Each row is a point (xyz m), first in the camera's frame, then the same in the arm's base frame.
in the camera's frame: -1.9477 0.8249 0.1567
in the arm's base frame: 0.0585 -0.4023 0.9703
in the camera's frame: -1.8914 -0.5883 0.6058
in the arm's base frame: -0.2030 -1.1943 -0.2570
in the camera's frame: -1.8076 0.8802 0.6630
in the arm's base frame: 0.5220 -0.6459 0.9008
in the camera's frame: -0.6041 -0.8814 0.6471
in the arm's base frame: 0.4003 -0.5297 -1.2261
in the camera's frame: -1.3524 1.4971 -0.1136
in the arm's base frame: 0.4810 0.4004 1.2079
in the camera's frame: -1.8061 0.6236 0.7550
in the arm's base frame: 0.4773 -0.8024 0.6821
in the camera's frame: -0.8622 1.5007 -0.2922
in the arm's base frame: 0.6215 0.8303 0.9476
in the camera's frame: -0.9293 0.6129 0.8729
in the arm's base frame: 1.0347 -0.3430 0.1712
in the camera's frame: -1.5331 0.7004 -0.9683
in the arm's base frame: -0.5767 0.5898 0.7147
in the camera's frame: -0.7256 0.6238 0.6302
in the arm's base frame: 0.9763 -0.0442 0.0828
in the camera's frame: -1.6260 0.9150 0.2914
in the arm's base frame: 0.3695 -0.2628 0.8537
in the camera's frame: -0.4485 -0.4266 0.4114
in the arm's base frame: 0.5137 -0.1036 -0.9224
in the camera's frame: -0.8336 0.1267 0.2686
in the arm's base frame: 0.4420 -0.0421 -0.2398
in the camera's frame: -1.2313 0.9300 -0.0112
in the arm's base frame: 0.3739 0.1978 0.6655
